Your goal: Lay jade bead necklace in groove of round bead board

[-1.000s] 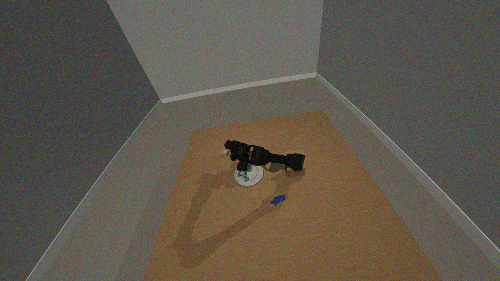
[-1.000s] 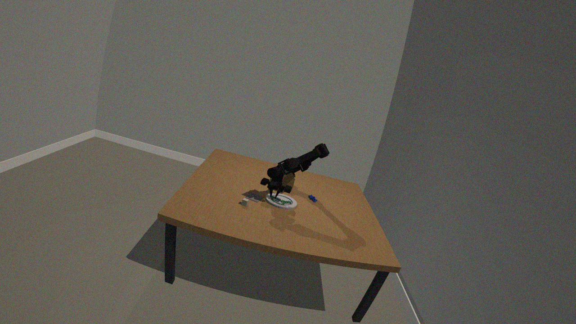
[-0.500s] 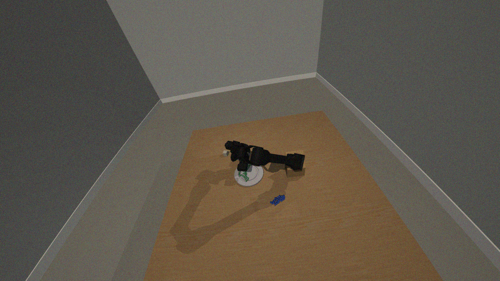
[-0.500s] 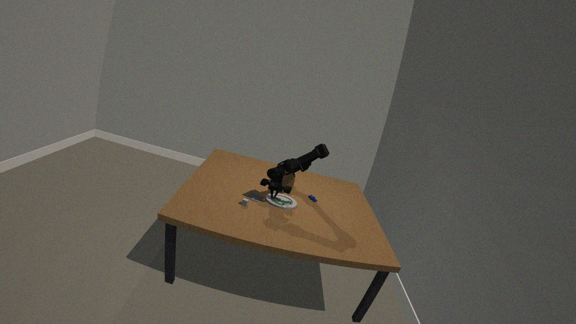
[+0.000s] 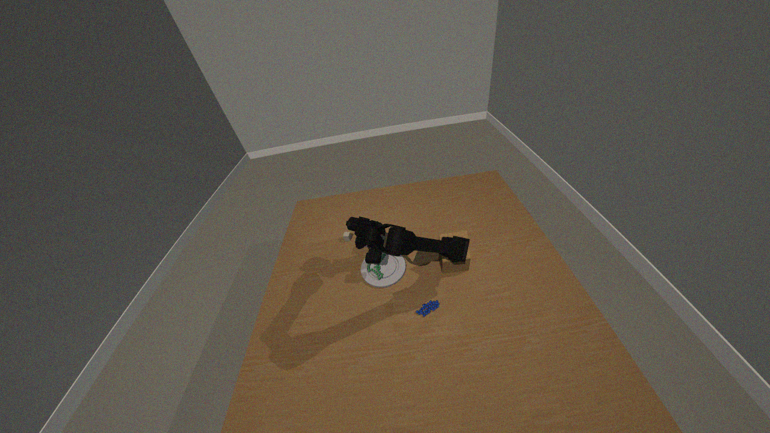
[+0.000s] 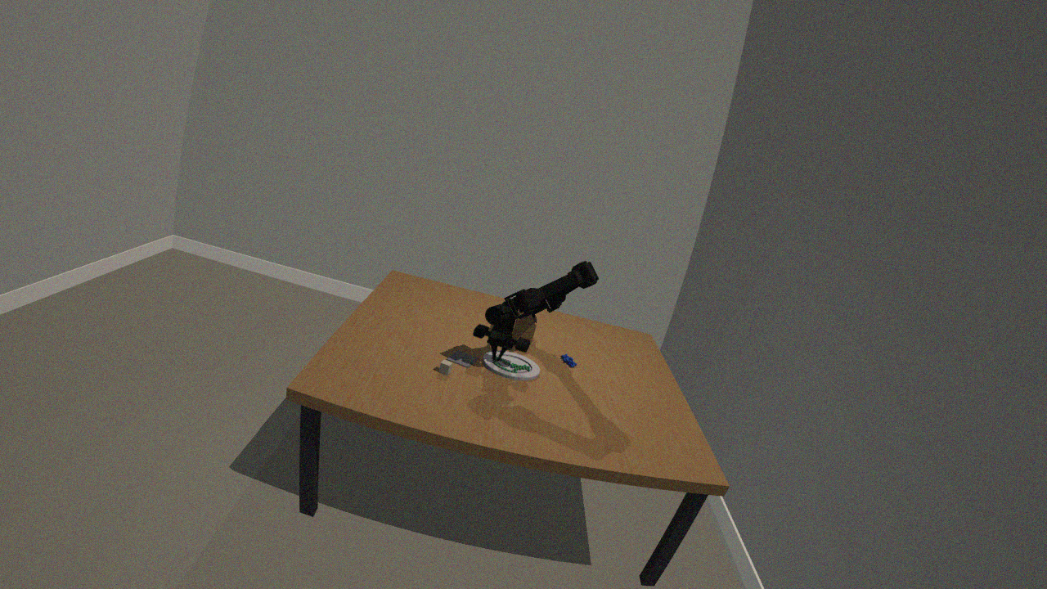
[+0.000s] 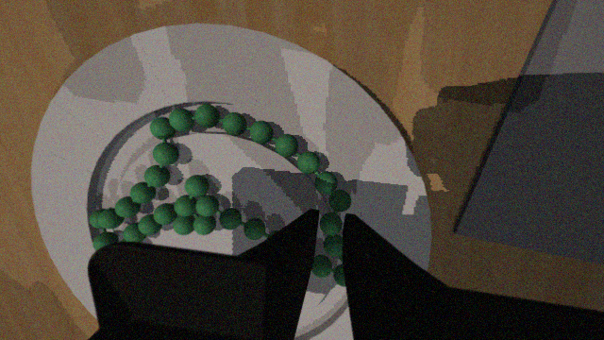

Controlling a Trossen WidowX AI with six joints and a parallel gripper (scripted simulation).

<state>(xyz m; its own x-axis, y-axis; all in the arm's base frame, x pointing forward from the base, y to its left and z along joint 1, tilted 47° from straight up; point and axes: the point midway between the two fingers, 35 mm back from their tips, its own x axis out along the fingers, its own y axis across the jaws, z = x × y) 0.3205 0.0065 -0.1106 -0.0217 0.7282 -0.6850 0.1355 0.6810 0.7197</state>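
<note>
Right now my gripper tip is 6 cm to the right of the round bead board, 2 cm past it and 1 cm above it. The rest, counted from my gripper tip: pale block (16 cm ahead, 15 cm to the right); flat grey plate (11 cm to the right, 3 cm ahead, 1 cm below).
</note>
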